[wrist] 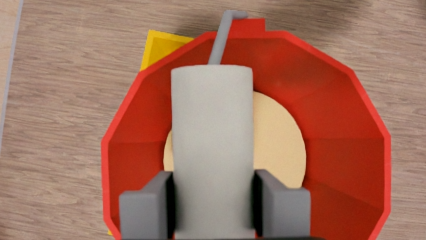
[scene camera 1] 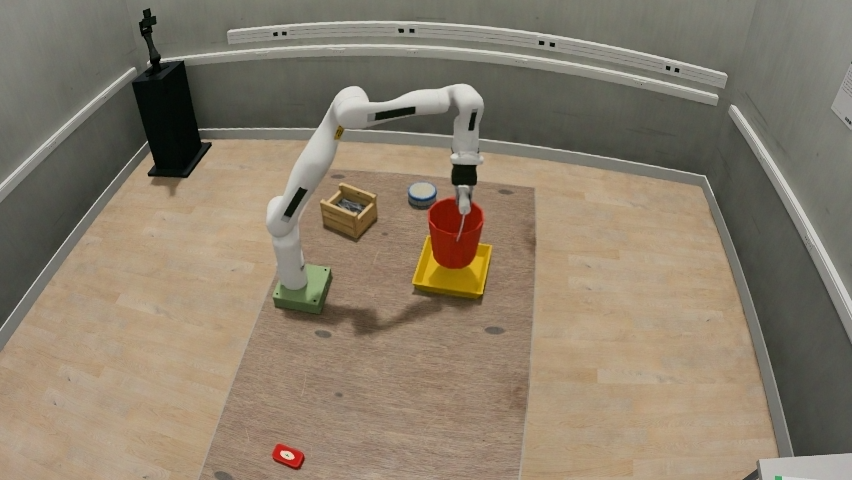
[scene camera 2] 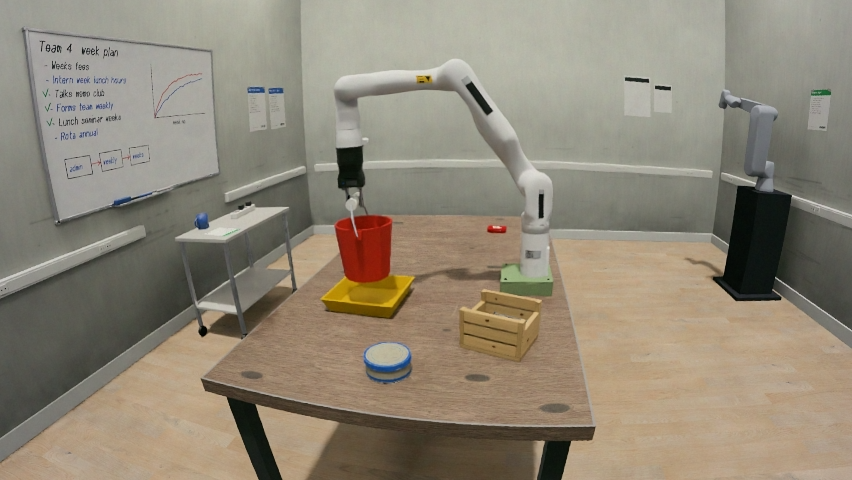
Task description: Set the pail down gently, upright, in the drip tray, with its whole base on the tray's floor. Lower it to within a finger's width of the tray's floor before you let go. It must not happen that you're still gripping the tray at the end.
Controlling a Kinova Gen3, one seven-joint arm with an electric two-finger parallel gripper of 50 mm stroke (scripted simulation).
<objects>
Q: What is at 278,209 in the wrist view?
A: My gripper.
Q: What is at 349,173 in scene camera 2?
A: My gripper.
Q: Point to a yellow drip tray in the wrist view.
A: At 159,44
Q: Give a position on a red pail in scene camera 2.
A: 366,258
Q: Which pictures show the yellow drip tray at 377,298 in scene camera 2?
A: The wrist view, scene camera 1 and scene camera 2: all of them.
</objects>
